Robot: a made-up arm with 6 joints. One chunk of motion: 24 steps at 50 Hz.
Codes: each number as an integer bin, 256 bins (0 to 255) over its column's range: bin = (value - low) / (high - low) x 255, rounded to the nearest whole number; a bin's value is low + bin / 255 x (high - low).
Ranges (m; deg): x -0.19..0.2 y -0.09..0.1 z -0.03..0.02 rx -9..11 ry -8..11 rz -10..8
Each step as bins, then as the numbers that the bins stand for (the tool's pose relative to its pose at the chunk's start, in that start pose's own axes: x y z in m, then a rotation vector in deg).
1 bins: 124 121 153 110 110 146
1 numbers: -0.0004 0.0002 0.0000 -0.37 0.20 0.31
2 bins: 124 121 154 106 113 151
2 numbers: -0.0004 0.0002 0.0002 -0.69 0.42 0.66
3 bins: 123 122 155 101 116 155
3 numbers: -0.0019 0.0009 0.0004 -1.08 0.64 0.94
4 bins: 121 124 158 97 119 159
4 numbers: -0.0049 0.0024 0.0010 -1.39 0.87 1.22
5 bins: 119 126 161 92 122 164
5 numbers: -0.0080 0.0039 0.0016 -1.78 1.09 1.58
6 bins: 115 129 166 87 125 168
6 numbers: -0.0141 0.0061 0.0025 -2.18 1.31 1.86
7 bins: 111 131 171 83 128 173
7 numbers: -0.0202 0.0076 0.0035 -2.49 1.54 2.21
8 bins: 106 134 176 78 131 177
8 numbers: -0.0279 0.0098 0.0045 -2.88 1.76 2.49
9 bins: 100 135 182 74 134 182
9 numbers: -0.0371 0.0106 0.0057 -3.20 1.98 2.85
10 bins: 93 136 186 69 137 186
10 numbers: -0.0478 0.0113 0.0065 -3.59 2.21 3.13
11 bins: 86 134 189 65 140 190
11 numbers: -0.0585 0.0098 0.0071 -3.90 2.43 3.41
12 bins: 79 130 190 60 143 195
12 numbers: -0.0692 0.0069 0.0073 -4.29 2.65 3.76
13 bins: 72 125 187 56 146 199
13 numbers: -0.0799 0.0031 0.0067 -4.61 2.88 4.05
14 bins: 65 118 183 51 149 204
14 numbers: -0.0906 -0.0021 0.0059 -5.00 3.10 4.40
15 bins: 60 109 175 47 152 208
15 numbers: -0.0982 -0.0088 0.0043 -5.31 3.33 4.68
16 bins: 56 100 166 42 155 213
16 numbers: -0.1044 -0.0155 0.0025 -5.71 3.55 5.04
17 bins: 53 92 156 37 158 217
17 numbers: -0.1089 -0.0215 0.0006 -6.10 3.77 5.32
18 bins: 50 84 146 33 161 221
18 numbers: -0.1135 -0.0274 -0.0014 -6.41 4.00 5.60
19 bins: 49 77 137 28 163 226
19 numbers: -0.1151 -0.0326 -0.0031 -6.80 4.15 5.95
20 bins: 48 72 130 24 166 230
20 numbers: -0.1166 -0.0364 -0.0045 -7.12 4.37 6.24
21 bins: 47 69 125 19 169 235
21 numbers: -0.1181 -0.0386 -0.0055 -7.51 4.59 6.59
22 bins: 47 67 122 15 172 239
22 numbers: -0.1181 -0.0401 -0.0061 -7.82 4.82 6.87
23 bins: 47 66 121 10 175 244
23 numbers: -0.1181 -0.0408 -0.0063 -8.22 5.04 7.22
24 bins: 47 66 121 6 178 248
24 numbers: -0.1181 -0.0408 -0.0063 -8.53 5.26 7.51
